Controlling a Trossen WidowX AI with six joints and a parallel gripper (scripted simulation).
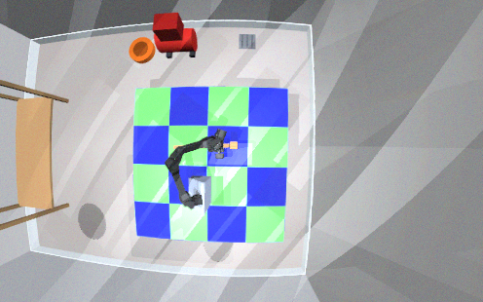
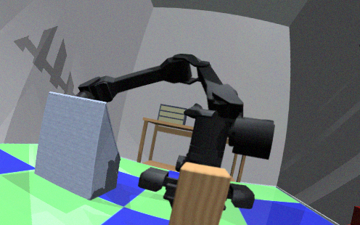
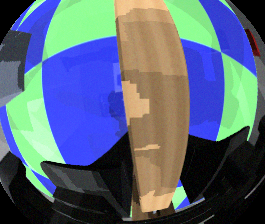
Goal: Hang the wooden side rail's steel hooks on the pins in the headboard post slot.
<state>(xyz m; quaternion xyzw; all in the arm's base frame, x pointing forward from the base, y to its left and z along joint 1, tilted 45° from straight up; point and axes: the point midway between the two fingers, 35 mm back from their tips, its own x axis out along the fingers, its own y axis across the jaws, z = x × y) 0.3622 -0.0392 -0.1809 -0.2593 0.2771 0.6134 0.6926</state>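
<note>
The headboard post is 100 mm to the right of my gripper tip, 40 mm above it and 10 mm behind it.
</note>
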